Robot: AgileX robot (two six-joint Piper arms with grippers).
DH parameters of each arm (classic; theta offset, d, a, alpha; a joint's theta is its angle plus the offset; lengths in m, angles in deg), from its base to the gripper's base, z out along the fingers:
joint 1: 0 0.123 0 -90
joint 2: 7.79 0 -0.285 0
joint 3: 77.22 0 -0.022 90
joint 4: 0 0.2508 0 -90
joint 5: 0 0 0.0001 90
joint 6: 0 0.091 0 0
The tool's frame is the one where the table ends.
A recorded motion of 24 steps. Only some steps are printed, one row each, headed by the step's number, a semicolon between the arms.
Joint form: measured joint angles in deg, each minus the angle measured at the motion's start. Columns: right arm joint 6, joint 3, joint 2, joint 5, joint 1, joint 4; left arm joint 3, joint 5, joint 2, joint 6, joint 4, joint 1.
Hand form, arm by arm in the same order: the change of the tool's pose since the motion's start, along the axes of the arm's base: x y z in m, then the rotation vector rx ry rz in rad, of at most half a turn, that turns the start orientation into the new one. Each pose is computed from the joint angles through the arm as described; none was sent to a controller.
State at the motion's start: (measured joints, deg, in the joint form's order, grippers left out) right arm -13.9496 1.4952 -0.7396 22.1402 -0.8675 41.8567; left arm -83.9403 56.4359 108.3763 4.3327 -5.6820 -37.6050
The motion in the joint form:
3: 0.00 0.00 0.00 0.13 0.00 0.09; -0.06 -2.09 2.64 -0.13 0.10 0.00
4: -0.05 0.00 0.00 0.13 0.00 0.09; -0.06 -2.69 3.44 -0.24 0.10 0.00
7: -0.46 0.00 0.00 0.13 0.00 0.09; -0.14 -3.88 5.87 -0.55 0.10 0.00
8: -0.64 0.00 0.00 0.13 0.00 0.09; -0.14 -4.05 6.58 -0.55 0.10 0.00
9: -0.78 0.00 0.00 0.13 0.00 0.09; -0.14 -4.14 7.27 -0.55 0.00 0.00
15: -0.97 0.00 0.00 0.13 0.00 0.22; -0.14 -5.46 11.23 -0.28 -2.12 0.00
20: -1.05 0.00 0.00 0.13 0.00 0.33; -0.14 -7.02 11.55 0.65 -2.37 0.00
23: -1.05 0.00 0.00 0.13 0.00 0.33; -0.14 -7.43 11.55 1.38 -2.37 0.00
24: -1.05 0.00 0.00 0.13 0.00 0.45; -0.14 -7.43 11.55 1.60 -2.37 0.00
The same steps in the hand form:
3: -0.0001 0.0002 -0.0001 0.0015 0.0017 0.0016; 0.0064 -0.0045 -0.0172 0.0073 0.0056 0.0049
4: -0.0001 0.0002 -0.0001 0.0007 0.0015 0.0018; 0.0081 -0.0058 -0.0226 0.0095 0.0086 0.0077
7: -0.0001 0.0002 -0.0001 -0.0061 -0.0002 0.0033; 0.0123 -0.0089 -0.0389 0.0219 0.0253 0.0148
8: -0.0001 0.0002 -0.0001 -0.0091 -0.0010 0.0040; 0.0132 -0.0095 -0.0439 0.0278 0.0326 0.0151
9: -0.0001 0.0002 -0.0001 -0.0114 -0.0016 0.0045; 0.0138 -0.0101 -0.0488 0.0331 0.0418 0.0159
15: -0.0001 0.0002 -0.0001 -0.0123 -0.0024 0.0054; 0.0163 -0.0152 -0.0766 0.0371 0.0969 0.0305
20: -0.0001 0.0003 0.0000 -0.0117 -0.0028 0.0058; 0.0184 -0.0169 -0.0785 0.0238 0.0781 0.0198
23: -0.0001 0.0003 0.0000 -0.0117 -0.0028 0.0058; 0.0189 -0.0172 -0.0784 0.0212 0.0696 0.0081
24: -0.0001 0.0003 0.0000 -0.0096 -0.0028 0.0060; 0.0189 -0.0172 -0.0784 0.0216 0.0688 0.0044

